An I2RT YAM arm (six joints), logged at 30 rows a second.
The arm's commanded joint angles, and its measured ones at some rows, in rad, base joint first. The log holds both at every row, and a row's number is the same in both.
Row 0, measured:
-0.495 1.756 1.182 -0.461 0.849 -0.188
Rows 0 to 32, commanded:
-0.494 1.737 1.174 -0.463 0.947 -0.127
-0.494 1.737 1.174 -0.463 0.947 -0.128
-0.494 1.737 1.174 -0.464 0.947 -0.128
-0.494 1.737 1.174 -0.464 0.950 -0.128
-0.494 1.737 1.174 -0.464 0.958 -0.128
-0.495 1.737 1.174 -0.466 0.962 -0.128
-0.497 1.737 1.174 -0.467 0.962 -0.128
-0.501 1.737 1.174 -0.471 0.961 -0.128
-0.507 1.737 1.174 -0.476 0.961 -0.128
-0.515 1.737 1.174 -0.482 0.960 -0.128
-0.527 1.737 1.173 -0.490 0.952 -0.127
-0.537 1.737 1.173 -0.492 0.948 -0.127
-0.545 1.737 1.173 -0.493 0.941 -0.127
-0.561 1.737 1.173 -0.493 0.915 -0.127
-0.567 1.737 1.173 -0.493 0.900 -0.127
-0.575 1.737 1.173 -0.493 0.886 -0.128
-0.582 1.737 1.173 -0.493 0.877 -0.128
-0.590 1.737 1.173 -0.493 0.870 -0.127
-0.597 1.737 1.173 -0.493 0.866 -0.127
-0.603 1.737 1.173 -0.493 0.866 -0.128
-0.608 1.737 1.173 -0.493 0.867 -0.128
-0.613 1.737 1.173 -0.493 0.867 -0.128
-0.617 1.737 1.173 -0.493 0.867 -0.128
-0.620 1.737 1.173 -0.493 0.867 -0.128
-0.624 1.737 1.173 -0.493 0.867 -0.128
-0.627 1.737 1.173 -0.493 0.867 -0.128
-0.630 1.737 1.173 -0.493 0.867 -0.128
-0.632 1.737 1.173 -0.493 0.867 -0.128
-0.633 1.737 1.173 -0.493 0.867 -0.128
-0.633 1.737 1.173 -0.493 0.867 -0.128
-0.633 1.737 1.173 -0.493 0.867 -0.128
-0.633 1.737 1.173 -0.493 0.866 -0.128
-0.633 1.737 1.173 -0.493 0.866 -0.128
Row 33, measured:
-0.630 1.756 1.182 -0.491 0.866 -0.151
